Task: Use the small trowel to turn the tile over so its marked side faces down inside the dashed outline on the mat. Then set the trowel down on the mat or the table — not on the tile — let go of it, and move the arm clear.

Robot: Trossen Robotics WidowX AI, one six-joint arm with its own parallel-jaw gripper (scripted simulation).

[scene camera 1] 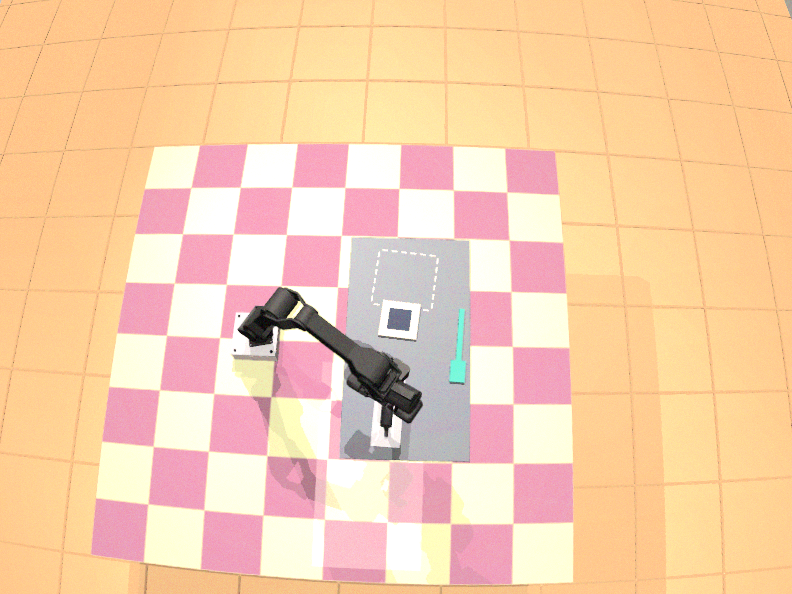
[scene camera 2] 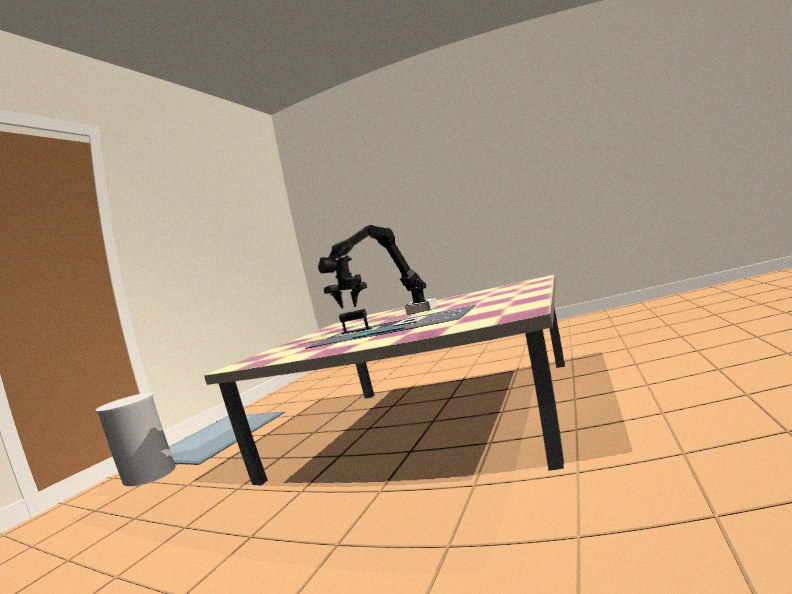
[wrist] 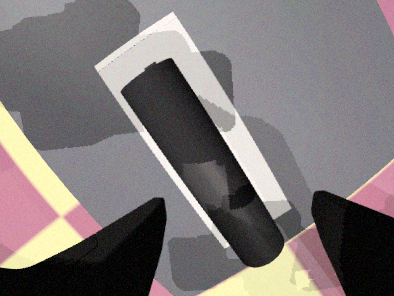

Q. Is my gripper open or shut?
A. Open.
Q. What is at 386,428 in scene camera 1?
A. A trowel.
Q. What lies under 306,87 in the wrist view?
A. A grey mat.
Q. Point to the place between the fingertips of my gripper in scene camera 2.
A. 348,307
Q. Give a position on a grey mat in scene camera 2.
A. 442,317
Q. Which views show my gripper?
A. Scene camera 1, scene camera 2 and the wrist view: all of them.
